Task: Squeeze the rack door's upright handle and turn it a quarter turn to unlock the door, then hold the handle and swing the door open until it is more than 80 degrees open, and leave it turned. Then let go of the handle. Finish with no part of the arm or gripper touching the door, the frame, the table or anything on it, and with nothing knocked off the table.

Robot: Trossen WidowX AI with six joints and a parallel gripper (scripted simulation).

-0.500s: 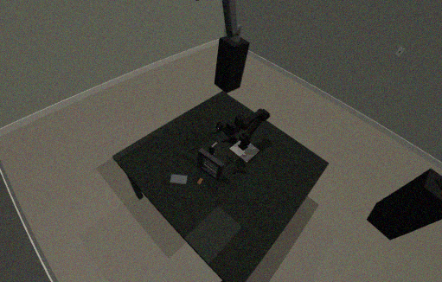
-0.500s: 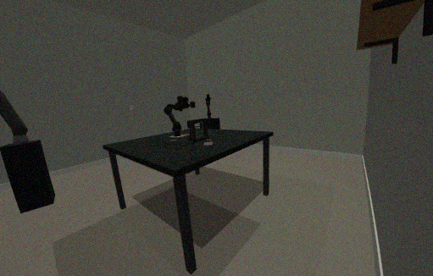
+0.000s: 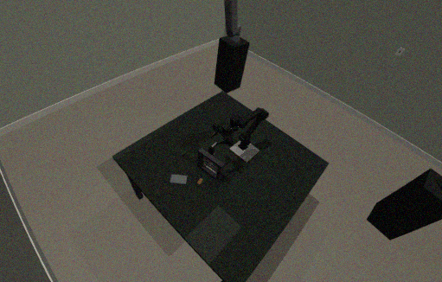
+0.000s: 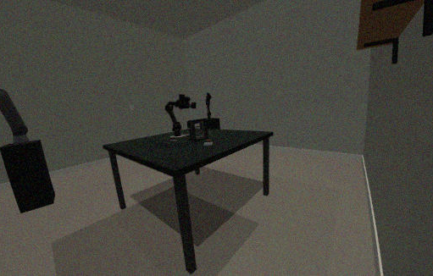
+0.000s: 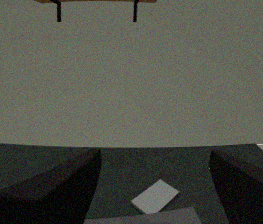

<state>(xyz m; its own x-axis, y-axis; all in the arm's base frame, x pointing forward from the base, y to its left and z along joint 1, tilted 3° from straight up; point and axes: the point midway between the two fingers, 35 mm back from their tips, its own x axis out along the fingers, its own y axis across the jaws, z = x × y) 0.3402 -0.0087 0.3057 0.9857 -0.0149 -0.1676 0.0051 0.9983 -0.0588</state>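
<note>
Right now my gripper tip is 4 cm past the dark handle, 3 cm to the left of it and 21 cm above it. The rest, counted from my gripper tip: small orange piece: 14 cm ahead, 6 cm to the left, 33 cm below.
</note>
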